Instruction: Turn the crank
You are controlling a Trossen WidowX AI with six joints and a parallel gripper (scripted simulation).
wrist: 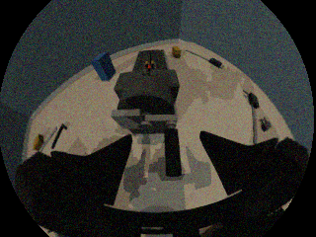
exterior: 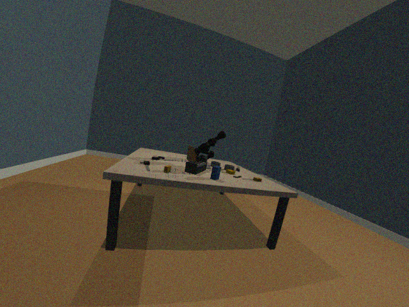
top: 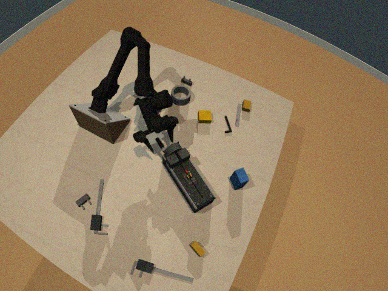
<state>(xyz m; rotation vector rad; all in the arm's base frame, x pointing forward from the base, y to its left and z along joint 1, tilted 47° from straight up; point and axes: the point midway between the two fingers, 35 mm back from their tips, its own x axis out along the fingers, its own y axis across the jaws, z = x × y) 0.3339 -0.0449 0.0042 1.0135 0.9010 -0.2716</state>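
My gripper tip is 2 cm past the crank handle, 1 cm to the right of it and 1 cm below it. From my gripper tip the other things lie so: yellow block: 10 cm ahead, 27 cm to the left, 7 cm below; then red pointer: 13 cm ahead, 6 cm to the right; then blue cube: 34 cm ahead, 1 cm to the left, 4 cm below.
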